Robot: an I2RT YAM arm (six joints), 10 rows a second.
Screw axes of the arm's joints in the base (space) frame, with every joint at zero. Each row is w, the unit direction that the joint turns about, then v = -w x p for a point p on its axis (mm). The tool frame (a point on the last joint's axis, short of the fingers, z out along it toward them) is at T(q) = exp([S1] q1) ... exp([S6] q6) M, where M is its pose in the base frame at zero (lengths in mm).
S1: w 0 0 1 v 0 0 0
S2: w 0 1 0 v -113.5 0 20
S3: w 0 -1 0 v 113.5 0 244
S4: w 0 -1 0 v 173.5 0 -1
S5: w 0 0 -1 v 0 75 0
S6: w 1 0 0 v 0 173.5 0
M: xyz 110.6 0 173.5 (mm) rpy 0 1.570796 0 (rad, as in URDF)
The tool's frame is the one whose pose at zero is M.
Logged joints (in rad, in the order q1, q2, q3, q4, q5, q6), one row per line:
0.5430 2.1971 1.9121 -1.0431 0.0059 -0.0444
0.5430 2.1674 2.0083 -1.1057 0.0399 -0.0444
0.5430 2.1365 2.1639 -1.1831 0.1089 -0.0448
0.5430 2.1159 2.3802 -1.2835 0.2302 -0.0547
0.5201 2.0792 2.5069 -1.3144 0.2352 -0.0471
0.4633 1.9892 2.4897 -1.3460 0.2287 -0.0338
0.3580 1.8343 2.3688 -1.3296 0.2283 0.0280
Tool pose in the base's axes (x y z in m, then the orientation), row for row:
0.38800 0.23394 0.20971 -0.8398 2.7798 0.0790
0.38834 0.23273 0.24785 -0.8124 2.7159 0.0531
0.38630 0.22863 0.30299 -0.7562 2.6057 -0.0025
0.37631 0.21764 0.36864 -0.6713 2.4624 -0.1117
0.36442 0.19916 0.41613 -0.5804 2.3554 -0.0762
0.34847 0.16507 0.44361 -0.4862 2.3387 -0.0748
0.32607 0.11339 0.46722 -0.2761 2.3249 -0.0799
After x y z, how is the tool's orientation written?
As a rotation vector, in radians.
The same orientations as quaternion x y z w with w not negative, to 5 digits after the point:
-0.28707 0.95023 0.02700 0.11804
-0.28318 0.94668 0.01851 0.15255
-0.27234 0.93843 -0.00090 0.21256
-0.25154 0.92267 -0.04185 0.28925
-0.22404 0.90920 -0.02941 0.34972
-0.18924 0.91027 -0.02911 0.36707
-0.10858 0.91430 -0.03142 0.38895

